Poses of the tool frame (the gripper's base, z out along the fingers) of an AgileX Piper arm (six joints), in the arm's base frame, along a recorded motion.
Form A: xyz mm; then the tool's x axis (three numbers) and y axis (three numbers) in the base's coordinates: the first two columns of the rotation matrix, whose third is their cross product.
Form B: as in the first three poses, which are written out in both.
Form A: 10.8 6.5 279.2 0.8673 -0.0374 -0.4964 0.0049 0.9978 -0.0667
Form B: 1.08 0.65 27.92 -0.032 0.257 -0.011 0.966
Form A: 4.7 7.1 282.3 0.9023 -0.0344 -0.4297 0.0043 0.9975 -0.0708
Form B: 0.47 0.71 28.23 -0.034 0.221 -0.010 0.975
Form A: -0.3 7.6 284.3 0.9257 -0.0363 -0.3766 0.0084 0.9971 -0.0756
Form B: -0.03 0.76 28.43 -0.036 0.192 -0.011 0.981
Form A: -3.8 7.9 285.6 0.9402 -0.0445 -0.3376 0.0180 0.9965 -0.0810
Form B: -0.38 0.79 28.56 -0.038 0.172 -0.016 0.984
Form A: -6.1 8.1 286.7 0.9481 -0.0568 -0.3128 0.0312 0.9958 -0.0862
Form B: -0.61 0.81 28.67 -0.040 0.160 -0.022 0.986
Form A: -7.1 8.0 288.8 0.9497 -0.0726 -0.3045 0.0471 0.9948 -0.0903
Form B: -0.71 0.80 28.88 -0.041 0.156 -0.030 0.987
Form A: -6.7 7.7 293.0 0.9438 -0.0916 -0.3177 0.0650 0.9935 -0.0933
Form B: -0.67 0.77 29.30 -0.041 0.163 -0.040 0.985
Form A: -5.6 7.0 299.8 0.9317 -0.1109 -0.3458 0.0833 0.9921 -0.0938
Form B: -0.56 0.70 29.98 -0.039 0.178 -0.049 0.982
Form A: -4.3 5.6 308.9 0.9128 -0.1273 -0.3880 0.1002 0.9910 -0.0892
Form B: -0.43 0.56 30.89 -0.034 0.201 -0.058 0.977
